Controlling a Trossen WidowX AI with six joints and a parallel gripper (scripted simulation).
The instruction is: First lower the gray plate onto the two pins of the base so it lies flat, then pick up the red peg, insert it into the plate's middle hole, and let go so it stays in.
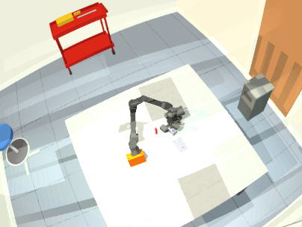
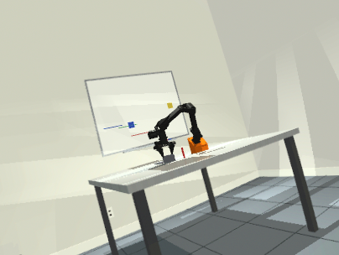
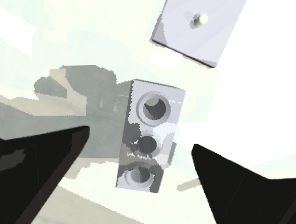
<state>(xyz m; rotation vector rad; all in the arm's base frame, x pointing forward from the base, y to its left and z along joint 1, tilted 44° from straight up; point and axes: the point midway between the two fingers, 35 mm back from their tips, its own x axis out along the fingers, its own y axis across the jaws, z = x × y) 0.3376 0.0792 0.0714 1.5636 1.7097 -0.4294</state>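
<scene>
Right now my gripper tip is 1 cm above the gray plate. The rest, counted from my gripper tip: base: 14 cm to the right, 4 cm below; then red peg: 12 cm behind, 3 cm to the left.
</scene>
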